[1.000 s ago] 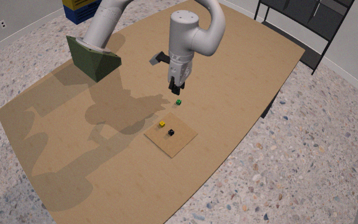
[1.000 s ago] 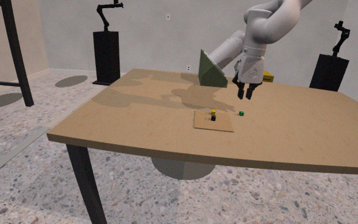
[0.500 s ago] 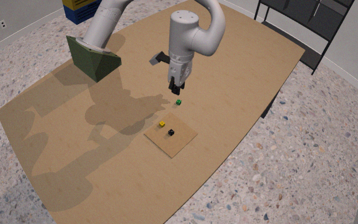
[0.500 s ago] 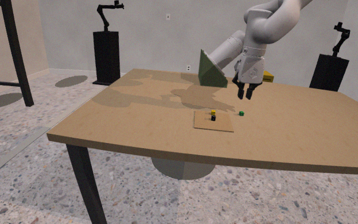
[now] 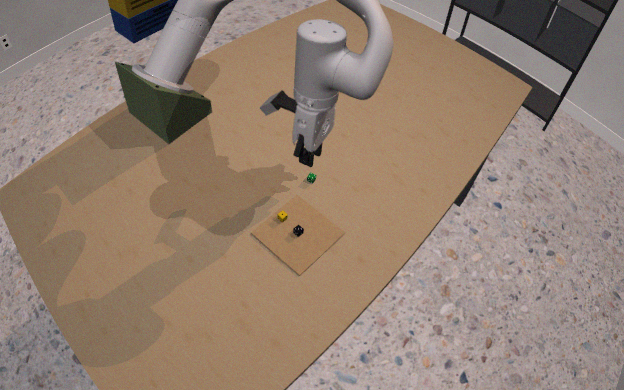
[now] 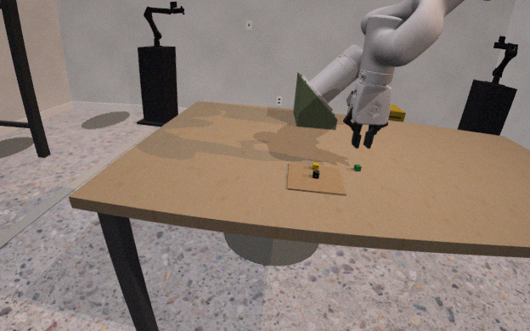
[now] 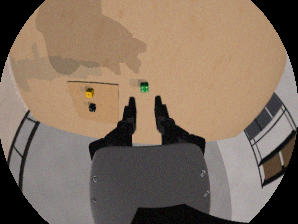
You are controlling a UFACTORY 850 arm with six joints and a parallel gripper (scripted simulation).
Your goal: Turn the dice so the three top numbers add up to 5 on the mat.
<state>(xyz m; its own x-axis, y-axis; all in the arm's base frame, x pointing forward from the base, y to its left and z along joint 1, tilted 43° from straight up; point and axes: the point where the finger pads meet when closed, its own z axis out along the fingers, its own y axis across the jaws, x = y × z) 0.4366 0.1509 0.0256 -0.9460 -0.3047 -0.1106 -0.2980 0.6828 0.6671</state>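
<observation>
My gripper is now 10 mm short of the green die and 80 mm above it. From my hand the other things lie so: tan mat (90 mm ahead, 120 mm to the right, 90 mm below); black die (90 mm ahead, 120 mm to the right, 80 mm below); yellow die (50 mm ahead, 120 mm to the right, 80 mm below).
</observation>
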